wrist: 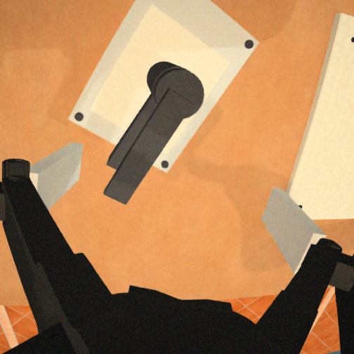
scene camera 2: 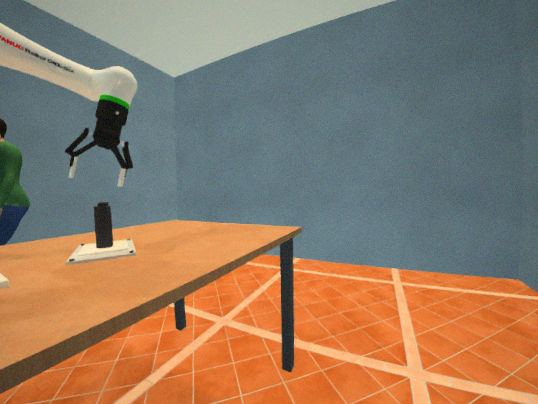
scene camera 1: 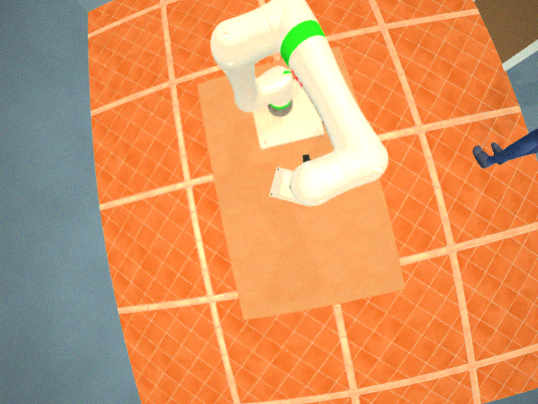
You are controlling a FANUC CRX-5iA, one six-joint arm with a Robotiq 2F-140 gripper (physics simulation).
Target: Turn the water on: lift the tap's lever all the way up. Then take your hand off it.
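Frame: origin at the arm's base, x ahead, y left, z up, level; centimetres.
Seen in the pictures: gripper, fingertip midpoint: (scene camera 2: 97,182); arm's base at its link origin: (scene camera 1: 280,105).
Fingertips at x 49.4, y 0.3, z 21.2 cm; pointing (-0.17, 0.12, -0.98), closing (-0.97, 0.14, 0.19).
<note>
Offsets run from my fingertips to a thing's middle. "spot": to the spot under its first point. Level surfaces: height alone.
The tap {spot: dy -7.1, dx -2.2, dz -14.7 cm} (scene camera 2: 103,227) is a dark upright column on a white base plate {dy -5.0, dx -1.1, dz -22.1 cm} (scene camera 1: 276,187) (scene camera 2: 122,249) (wrist: 240,55). In the wrist view its dark lever (wrist: 150,145) runs from the round top toward the lower left, above and roughly in line with the spout (wrist: 131,132). How far the lever is tilted is hard to tell. My gripper (scene camera 2: 97,180) (wrist: 176,183) is open and empty. It hangs above the tap, its fingertips apart from the lever. In the wrist view the lever's end shows between the fingers, nearer the left one. The arm hides most of the tap in scene camera 1.
The wooden table {dz -22.7 cm} (scene camera 1: 310,260) (scene camera 2: 215,237) bears the tap and the arm's white mounting plate (scene camera 1: 292,134) (wrist: 325,130), which is at the right in the wrist view. A person in green (scene camera 2: 11,172) stands beyond the table. A person's blue-clad legs (scene camera 1: 520,146) show at the right in scene camera 1.
</note>
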